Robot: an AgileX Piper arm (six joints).
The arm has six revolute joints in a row. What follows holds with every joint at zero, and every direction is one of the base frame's. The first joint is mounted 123 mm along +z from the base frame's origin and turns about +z. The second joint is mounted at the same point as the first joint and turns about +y. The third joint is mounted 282.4 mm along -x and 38.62 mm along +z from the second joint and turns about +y. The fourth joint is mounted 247.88 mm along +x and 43.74 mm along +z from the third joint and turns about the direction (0.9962, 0, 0.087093). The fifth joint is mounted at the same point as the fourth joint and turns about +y. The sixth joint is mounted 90.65 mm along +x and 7.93 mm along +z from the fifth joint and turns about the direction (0.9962, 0, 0.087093). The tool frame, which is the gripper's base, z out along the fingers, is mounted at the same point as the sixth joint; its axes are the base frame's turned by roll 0, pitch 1.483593 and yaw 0 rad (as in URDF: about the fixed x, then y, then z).
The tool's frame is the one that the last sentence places.
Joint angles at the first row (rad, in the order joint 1, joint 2, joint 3, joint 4, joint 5, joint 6):
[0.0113 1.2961 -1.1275 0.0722 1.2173 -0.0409]
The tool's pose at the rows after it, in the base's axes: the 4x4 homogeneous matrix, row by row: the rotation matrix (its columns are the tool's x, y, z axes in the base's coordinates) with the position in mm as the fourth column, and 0 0 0 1 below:
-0.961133, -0.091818, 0.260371, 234.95; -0.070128, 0.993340, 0.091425, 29.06; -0.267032, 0.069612, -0.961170, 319.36; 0, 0, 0, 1
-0.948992, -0.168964, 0.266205, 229.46; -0.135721, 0.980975, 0.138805, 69.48; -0.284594, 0.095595, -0.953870, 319.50; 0, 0, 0, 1
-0.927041, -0.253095, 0.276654, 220.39; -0.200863, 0.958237, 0.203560, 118.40; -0.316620, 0.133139, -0.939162, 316.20; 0, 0, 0, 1
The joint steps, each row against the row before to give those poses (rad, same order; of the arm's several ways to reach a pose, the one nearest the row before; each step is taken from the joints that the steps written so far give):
[0.0866 0.0000 0.0000 -0.0023 0.0010 0.0409]
[0.1723 0.0024 0.0000 -0.0023 -0.0291 0.0979]
[0.2027 0.0225 -0.0009 -0.0062 -0.0695 0.1216]

